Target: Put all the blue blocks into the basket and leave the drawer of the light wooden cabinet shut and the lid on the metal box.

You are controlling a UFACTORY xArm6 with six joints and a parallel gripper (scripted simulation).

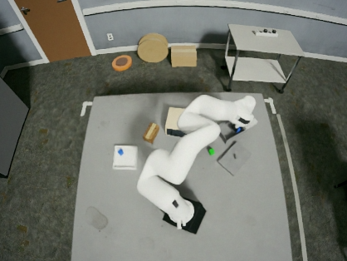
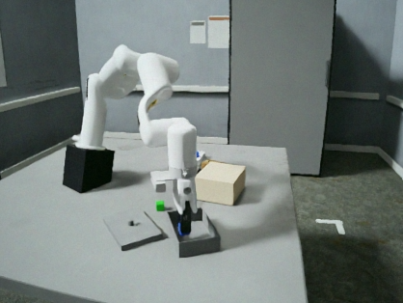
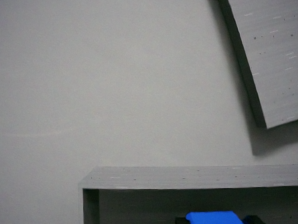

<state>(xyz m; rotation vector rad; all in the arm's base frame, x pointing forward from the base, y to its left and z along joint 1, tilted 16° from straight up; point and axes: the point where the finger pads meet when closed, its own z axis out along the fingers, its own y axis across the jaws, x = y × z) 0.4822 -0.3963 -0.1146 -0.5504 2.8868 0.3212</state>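
The metal box is 40 mm below my hand, 30 mm to the left of it and 20 mm ahead of it. From my hand the other things lie so: lid: 180 mm behind, 50 mm to the left, 50 mm below; light wooden cabinet: 350 mm to the left, 80 mm ahead, 20 mm below; green block: 190 mm to the left, 120 mm behind, 50 mm below.
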